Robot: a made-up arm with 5 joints. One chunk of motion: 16 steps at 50 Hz.
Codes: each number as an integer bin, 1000 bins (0 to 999) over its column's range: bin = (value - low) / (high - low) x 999, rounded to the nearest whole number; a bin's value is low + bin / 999 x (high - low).
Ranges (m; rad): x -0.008..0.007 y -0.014..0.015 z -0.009..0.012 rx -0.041..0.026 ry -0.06..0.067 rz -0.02..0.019
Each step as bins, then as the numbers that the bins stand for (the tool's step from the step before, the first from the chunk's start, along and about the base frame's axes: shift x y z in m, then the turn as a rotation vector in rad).
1 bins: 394 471 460 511 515 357
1 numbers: -0.00208 -0.00033 0.00067 -0.00673 0.00547 -0.00606
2 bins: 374 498 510 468 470 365
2 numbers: -0.00238 0.00046 0.00172 -0.00961 -0.00025 -0.00575
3 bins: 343 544 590 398 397 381
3 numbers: -0.00285 0.00179 0.00340 -0.01431 -0.00953 -0.00513
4 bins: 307 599 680 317 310 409
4 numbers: -0.00339 0.00339 0.00529 -0.01974 -0.02059 -0.00403
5 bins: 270 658 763 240 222 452
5 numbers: -0.00395 0.00510 0.00704 -0.02490 -0.03178 -0.00235
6 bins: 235 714 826 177 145 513
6 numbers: -0.00447 0.00673 0.00836 -0.02913 -0.04157 0.00003
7 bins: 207 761 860 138 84 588
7 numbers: -0.00489 0.00809 0.00908 -0.03174 -0.04932 0.00295
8 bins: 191 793 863 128 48 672
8 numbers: -0.00513 0.00902 0.00914 -0.03242 -0.05390 0.00623
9 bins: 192 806 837 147 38 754
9 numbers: -0.00512 0.00940 0.00859 -0.03114 -0.05517 0.00944
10 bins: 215 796 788 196 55 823
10 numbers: -0.00477 0.00911 0.00756 -0.02785 -0.05301 0.01213
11 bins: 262 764 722 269 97 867
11 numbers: -0.00407 0.00818 0.00618 -0.02296 -0.04767 0.01385
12 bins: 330 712 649 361 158 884
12 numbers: -0.00305 0.00667 0.00464 -0.01679 -0.03991 0.01451
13 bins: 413 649 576 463 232 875
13 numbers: -0.00180 0.00484 0.00311 -0.00995 -0.03051 0.01416
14 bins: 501 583 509 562 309 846
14 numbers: -0.00048 0.00292 0.00170 -0.00331 -0.02072 0.01303
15 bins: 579 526 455 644 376 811
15 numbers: 0.00069 0.00127 0.00056 0.00219 -0.01220 0.01166
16 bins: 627 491 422 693 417 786
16 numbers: 0.00141 0.00025 -0.00013 0.00548 -0.00699 0.01068
